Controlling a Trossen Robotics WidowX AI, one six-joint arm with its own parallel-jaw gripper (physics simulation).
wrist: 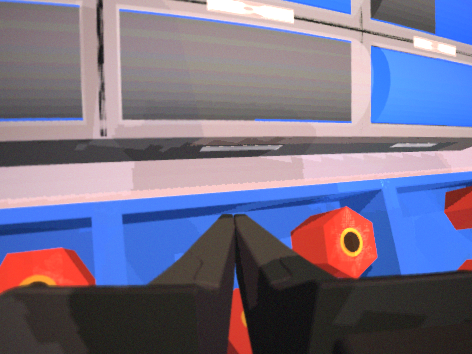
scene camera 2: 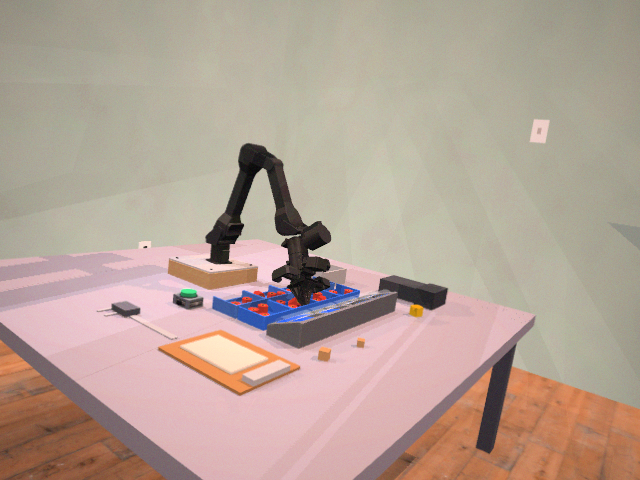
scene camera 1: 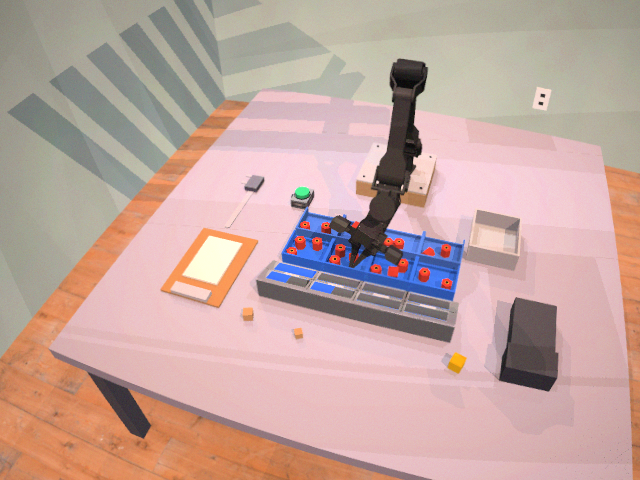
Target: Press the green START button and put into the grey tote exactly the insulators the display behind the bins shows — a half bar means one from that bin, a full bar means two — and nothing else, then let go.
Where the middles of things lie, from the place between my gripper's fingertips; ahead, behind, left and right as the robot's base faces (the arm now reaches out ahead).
Right now the grey tote (scene camera 1: 495, 238) is 27 cm behind my hand, 29 cm to the left of it and 1 cm above it. Round my hand: dark box (scene camera 1: 530, 360) (2 cm ahead, 46 cm to the left, 1 cm above).
